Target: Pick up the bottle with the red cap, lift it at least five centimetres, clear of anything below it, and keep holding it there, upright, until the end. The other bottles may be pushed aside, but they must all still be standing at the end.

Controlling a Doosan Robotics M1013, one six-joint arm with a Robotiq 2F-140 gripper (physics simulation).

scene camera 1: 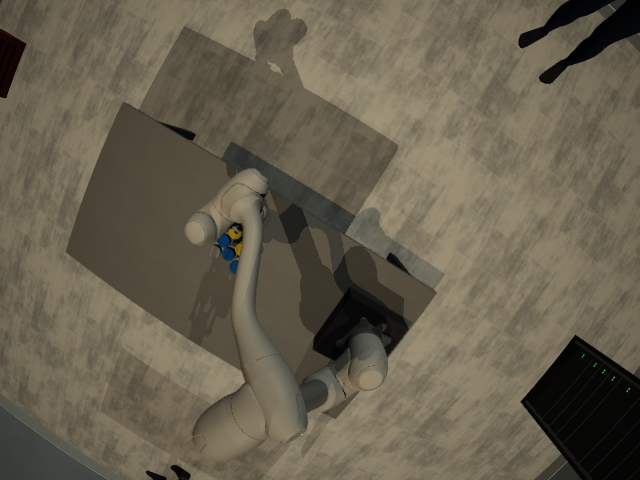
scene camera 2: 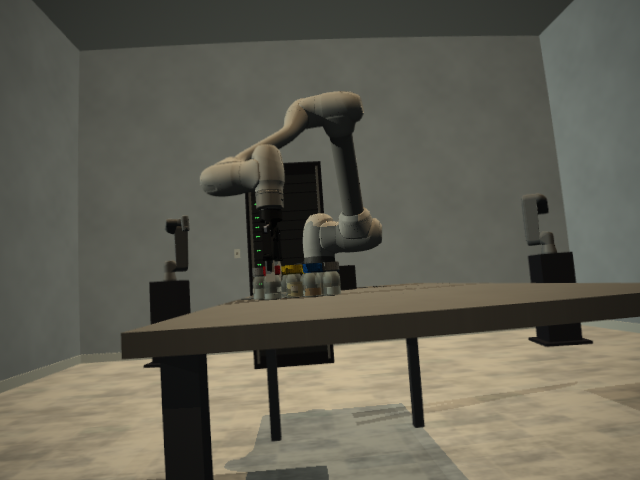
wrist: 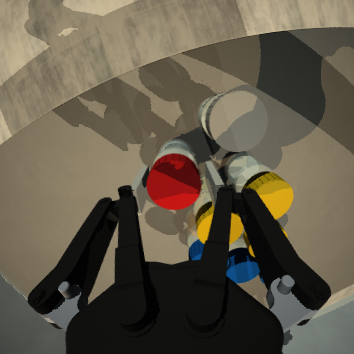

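Pixels of known places: gripper, fingertip midpoint: [scene camera 2: 274, 281] [wrist: 177, 173]; arm's base, origin of the base link: [scene camera 1: 363, 341].
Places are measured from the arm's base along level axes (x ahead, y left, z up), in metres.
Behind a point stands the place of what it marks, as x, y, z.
The red-capped bottle [scene camera 2: 277, 269] @[0.775, -0.049, -0.015] [wrist: 174, 182] @[0.758, -0.076, -0.002] stands upright on the table [scene camera 1: 139, 206] @[1.178, 0.251, -0.108] [scene camera 2: 413, 304] @[1.370, 0.297, -0.107]. My gripper [scene camera 2: 270, 265] [wrist: 177, 173] @[0.758, -0.065, -0.052] points down over it and is partly open. In the wrist view its pads are on either side of the red cap, with a gap at the left pad and a narrower one at the right pad. In scene camera 2 a pad overlaps the middle of the red cap. In scene camera 1 the arm hides the red-capped bottle and the fingertips.
A pale-capped bottle [wrist: 238, 120] @[0.694, -0.126, -0.002] stands beyond the red one. A yellow-capped bottle [wrist: 220, 228] is close to the right pad, another [wrist: 270, 196] @[0.659, -0.044, -0.002] farther right. Blue-capped bottles [wrist: 243, 265] @[0.682, 0.066, -0.002] [scene camera 1: 228, 253] @[0.683, 0.079, -0.002] [scene camera 2: 312, 268] stand nearby. A black pedestal [scene camera 1: 330, 335] @[0.129, 0.070, 0.003] carries the second arm shape at the table's end.
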